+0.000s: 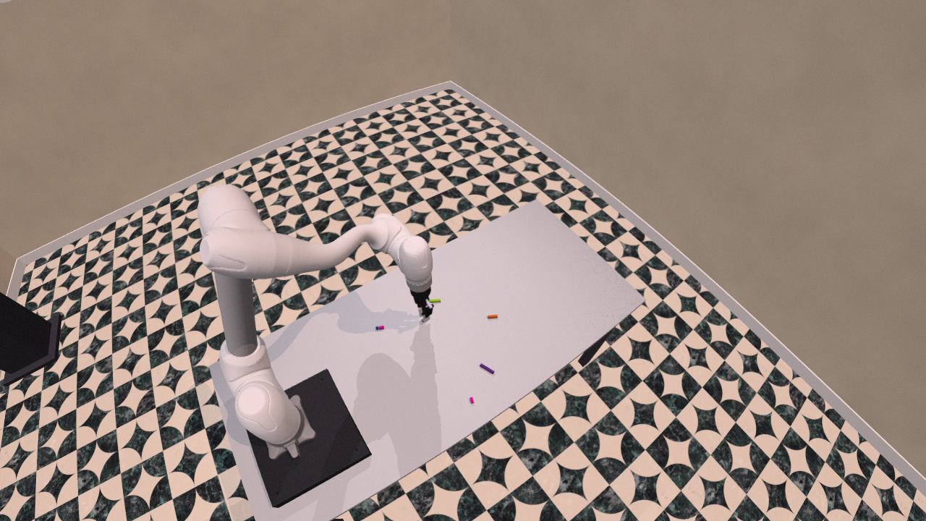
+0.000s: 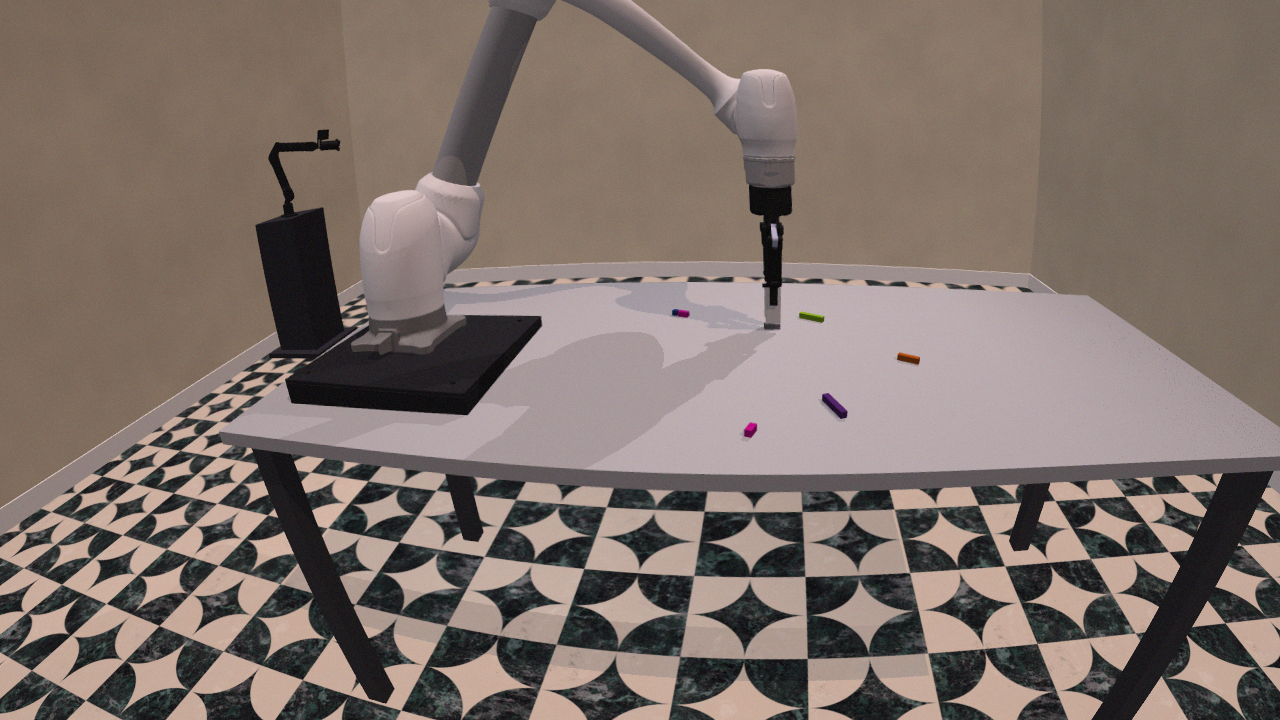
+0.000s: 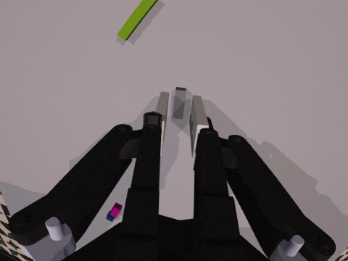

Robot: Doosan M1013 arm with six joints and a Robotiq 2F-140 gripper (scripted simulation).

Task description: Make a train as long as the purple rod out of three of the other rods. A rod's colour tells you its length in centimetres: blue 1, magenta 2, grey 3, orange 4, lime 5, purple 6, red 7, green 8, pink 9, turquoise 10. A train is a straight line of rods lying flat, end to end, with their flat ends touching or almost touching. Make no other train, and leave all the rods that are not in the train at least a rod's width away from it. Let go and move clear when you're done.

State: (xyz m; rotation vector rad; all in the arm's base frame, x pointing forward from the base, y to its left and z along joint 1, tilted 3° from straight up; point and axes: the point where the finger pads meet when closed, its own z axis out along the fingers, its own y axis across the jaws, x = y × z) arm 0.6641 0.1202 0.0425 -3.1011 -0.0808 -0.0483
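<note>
Now: the grey rod 5 cm below my hand. Also, from my hand: lime rod 8 cm ahead, 5 cm to the left, 5 cm below; small blue rod 19 cm behind, 7 cm to the left, 5 cm below; orange rod 23 cm ahead, 15 cm to the right, 5 cm below.
</note>
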